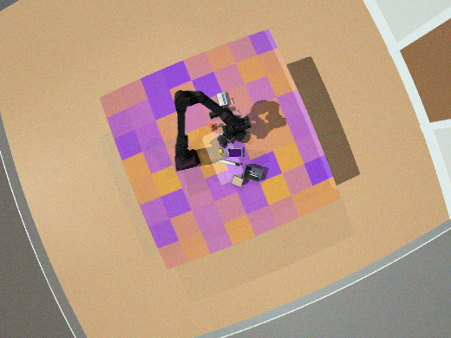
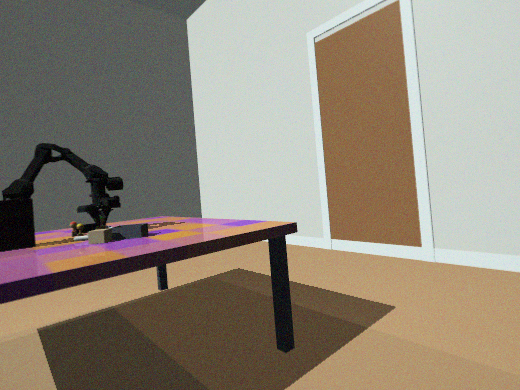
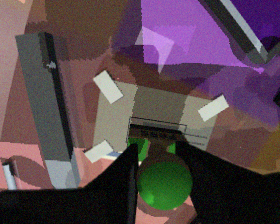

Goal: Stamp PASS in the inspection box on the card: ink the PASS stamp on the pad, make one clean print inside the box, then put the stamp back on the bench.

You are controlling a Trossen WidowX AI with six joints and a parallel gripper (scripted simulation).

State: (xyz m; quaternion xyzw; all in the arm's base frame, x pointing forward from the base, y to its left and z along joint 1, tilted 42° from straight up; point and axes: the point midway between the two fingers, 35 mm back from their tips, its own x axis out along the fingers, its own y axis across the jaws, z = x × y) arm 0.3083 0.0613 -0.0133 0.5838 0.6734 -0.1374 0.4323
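Now: gripper tip 4 cm above the white card. From my gripper tip the other things lie so: green stamp (right at my gripper tip); blue stamp (10 cm to the left, 3 cm ahead, 2 cm below); grey ruler (8 cm ahead, 3 cm below, 2 cm to the left).
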